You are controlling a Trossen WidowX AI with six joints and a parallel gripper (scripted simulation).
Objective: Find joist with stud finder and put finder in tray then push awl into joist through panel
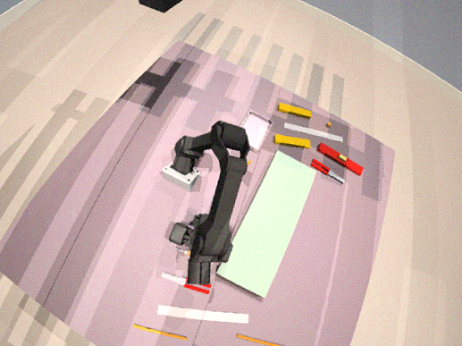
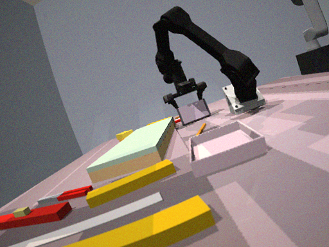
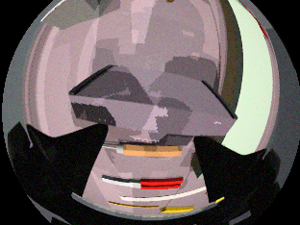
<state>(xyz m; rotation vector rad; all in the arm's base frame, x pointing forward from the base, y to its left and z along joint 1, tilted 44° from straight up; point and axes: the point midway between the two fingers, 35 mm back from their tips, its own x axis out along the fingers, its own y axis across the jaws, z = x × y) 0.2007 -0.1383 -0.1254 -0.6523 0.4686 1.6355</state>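
Right now the stud finder is 10 mm ahead of my gripper tip, 10 mm to the left of it and 10 mm below it. Also, from my gripper tip: red level: 350 mm ahead, 610 mm to the left, 20 mm below; then tray: 50 mm behind, 510 mm to the left, 20 mm below; then awl: 20 mm behind, 50 mm to the right, 30 mm below.
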